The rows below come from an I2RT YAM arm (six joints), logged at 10 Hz.
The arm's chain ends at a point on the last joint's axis. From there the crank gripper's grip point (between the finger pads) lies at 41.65 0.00 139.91 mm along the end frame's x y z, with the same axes.
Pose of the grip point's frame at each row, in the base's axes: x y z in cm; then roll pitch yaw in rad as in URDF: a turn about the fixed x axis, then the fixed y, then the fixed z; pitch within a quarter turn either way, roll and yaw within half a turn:
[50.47 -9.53 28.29 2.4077 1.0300 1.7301]
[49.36 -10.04 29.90 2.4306 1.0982 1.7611]
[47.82 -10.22 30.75 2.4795 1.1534 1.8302]
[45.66 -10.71 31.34 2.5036 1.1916 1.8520]
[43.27 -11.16 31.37 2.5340 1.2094 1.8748]
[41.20 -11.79 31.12 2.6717 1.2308 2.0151]
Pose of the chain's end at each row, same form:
[40.15 -4.34 37.21 2.4077 1.0300 1.7301]
[38.97 -4.36 38.43 2.4306 1.0982 1.7611]
[37.35 -4.31 39.03 2.4795 1.1534 1.8302]
[35.18 -4.47 39.37 2.5036 1.1916 1.8520]
[32.87 -4.70 39.33 2.5340 1.2094 1.8748]
[31.02 -5.15 39.21 2.6717 1.2308 2.0151]

